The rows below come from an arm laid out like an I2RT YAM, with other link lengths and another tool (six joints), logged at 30 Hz.
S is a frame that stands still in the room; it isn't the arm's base.
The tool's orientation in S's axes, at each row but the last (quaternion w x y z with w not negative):
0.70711 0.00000 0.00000 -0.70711
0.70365 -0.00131 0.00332 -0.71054
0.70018 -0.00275 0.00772 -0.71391
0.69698 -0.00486 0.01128 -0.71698
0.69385 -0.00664 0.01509 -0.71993
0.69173 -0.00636 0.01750 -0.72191
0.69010 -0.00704 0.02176 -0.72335
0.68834 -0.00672 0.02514 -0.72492
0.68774 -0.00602 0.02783 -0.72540
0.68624 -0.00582 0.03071 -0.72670
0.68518 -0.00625 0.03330 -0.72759
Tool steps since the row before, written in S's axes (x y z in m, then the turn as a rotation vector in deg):
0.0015 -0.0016 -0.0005 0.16 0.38 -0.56
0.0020 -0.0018 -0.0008 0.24 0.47 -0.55
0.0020 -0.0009 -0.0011 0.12 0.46 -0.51
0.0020 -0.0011 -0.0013 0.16 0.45 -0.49
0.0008 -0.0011 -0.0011 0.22 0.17 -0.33
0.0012 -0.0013 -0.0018 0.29 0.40 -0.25
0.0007 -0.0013 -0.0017 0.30 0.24 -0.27
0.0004 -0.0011 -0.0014 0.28 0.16 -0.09
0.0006 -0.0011 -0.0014 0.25 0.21 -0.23
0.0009 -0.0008 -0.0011 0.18 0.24 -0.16
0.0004 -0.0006 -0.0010 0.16 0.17 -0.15
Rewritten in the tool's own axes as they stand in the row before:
0.0016 0.0015 -0.0005 -0.38 0.16 -0.56
0.0018 0.0020 -0.0008 -0.47 0.24 -0.55
0.0009 0.0020 -0.0011 -0.46 0.12 -0.51
0.0011 0.0021 -0.0012 -0.45 0.16 -0.49
0.0011 0.0009 -0.0011 -0.17 0.22 -0.33
0.0013 0.0013 -0.0017 -0.41 0.28 -0.25
0.0013 0.0008 -0.0016 -0.25 0.30 -0.26
0.0011 0.0005 -0.0014 -0.17 0.28 -0.08
0.0011 0.0007 -0.0013 -0.22 0.25 -0.22
0.0008 0.0010 -0.0010 -0.24 0.17 -0.16
0.0006 0.0005 -0.0010 -0.17 0.16 -0.15

